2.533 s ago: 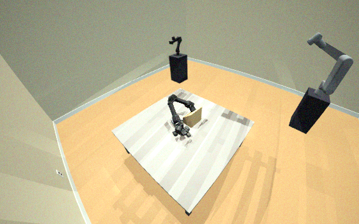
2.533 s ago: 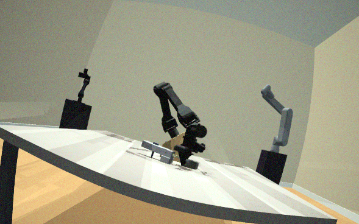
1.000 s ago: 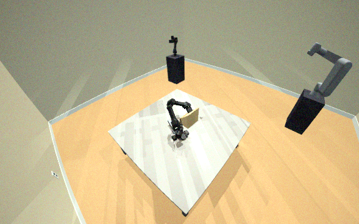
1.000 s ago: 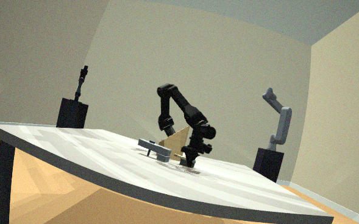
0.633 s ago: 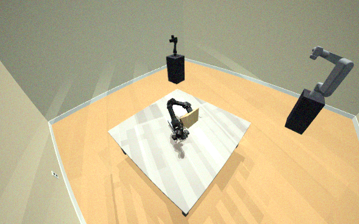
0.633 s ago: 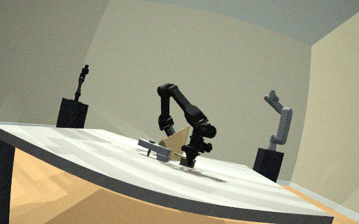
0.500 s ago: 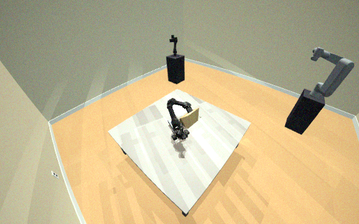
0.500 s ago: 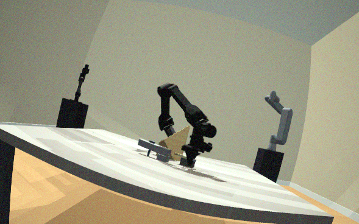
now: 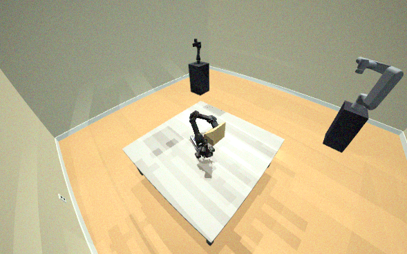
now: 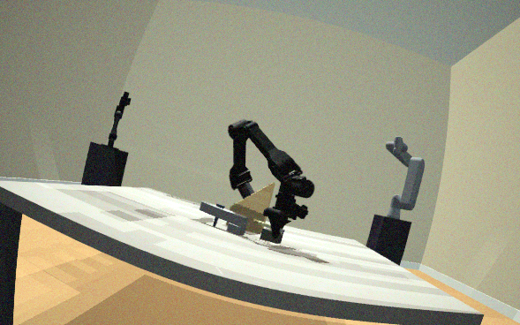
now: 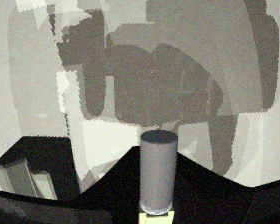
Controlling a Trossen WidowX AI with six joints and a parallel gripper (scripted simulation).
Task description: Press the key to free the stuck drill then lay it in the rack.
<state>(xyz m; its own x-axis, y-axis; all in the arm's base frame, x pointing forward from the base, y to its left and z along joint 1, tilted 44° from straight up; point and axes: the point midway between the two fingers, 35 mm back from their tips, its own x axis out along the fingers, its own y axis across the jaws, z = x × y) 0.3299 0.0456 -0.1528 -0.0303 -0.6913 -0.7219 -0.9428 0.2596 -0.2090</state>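
Now: gripper tip 10 mm past the drill, 40 mm to the left of it and 40 mm below it. From my gripper tip the other things lie so: dark block: 80 mm behind, 10 mm to the right; then dark key: 70 mm behind, 220 mm to the right, 30 mm above; then grey fixture block: 60 mm behind, 190 mm to the right, 20 mm above.
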